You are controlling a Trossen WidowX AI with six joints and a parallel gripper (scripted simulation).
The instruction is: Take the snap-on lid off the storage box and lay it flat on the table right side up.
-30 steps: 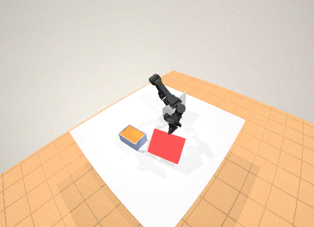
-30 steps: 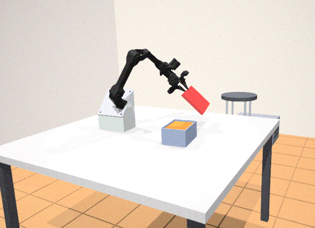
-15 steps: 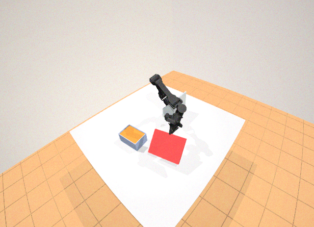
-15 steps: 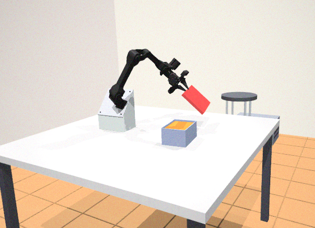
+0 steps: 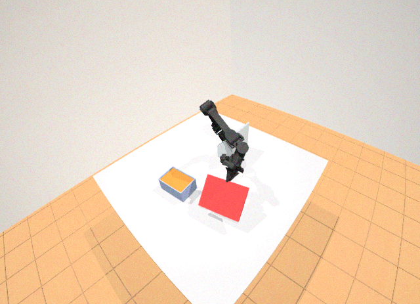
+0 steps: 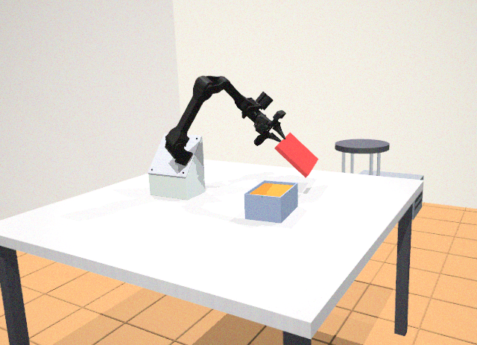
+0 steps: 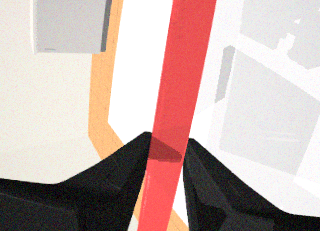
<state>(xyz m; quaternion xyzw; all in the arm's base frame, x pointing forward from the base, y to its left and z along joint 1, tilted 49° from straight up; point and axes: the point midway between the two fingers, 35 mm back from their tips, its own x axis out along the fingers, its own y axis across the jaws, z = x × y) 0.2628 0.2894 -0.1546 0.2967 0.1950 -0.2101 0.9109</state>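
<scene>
Now: gripper tip 60 mm short of the red lid, 20 mm to the right of it and 50 mm above it. Round my gripper tip: pale blue storage box 140 mm ahead, 310 mm to the right, 170 mm below.
</scene>
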